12 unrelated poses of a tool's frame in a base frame.
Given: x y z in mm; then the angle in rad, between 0 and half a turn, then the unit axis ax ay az.
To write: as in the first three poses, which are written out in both.
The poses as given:
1: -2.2 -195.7 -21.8 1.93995 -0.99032 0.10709 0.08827
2: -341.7 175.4 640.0 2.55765 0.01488 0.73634 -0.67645
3: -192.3 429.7 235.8 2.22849 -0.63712 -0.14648 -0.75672
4: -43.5 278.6 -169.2 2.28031 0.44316 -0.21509 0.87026
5: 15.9 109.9 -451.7 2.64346 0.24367 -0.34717 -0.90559
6: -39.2 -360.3 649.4 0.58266 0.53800 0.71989 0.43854
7: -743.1 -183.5 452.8 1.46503 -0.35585 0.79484 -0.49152
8: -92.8 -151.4 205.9 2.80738 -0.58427 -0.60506 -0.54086
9: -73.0 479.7 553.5 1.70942 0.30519 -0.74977 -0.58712
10: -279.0 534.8 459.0 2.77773 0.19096 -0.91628 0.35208
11: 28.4 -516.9 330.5 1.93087 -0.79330 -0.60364 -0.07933
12: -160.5 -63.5 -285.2 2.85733 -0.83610 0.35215 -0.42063
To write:
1: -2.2 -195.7 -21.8 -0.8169 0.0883 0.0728 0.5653
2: -341.7 175.4 640.0 0.0143 0.7052 -0.6478 0.2878
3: -192.3 429.7 235.8 -0.5719 -0.1315 -0.6792 0.4409
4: -43.5 278.6 -169.2 0.4027 -0.1955 0.7908 0.4175
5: 15.9 109.9 -451.7 0.2362 -0.3365 -0.8776 0.2465
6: -39.2 -360.3 649.4 0.1545 0.2068 0.1260 0.9579
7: -743.1 -183.5 452.8 -0.2380 0.5315 -0.3287 0.7435
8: -92.8 -151.4 205.9 -0.5761 -0.5966 -0.5333 0.1663
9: -73.0 479.7 553.5 0.2302 -0.5656 -0.4429 0.6564
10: -279.0 534.8 459.0 0.1878 -0.9012 0.3463 0.1809
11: 28.4 -516.9 330.5 -0.6523 -0.4964 -0.0652 0.5691
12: -160.5 -63.5 -285.2 -0.8277 0.3486 -0.4164 0.1417
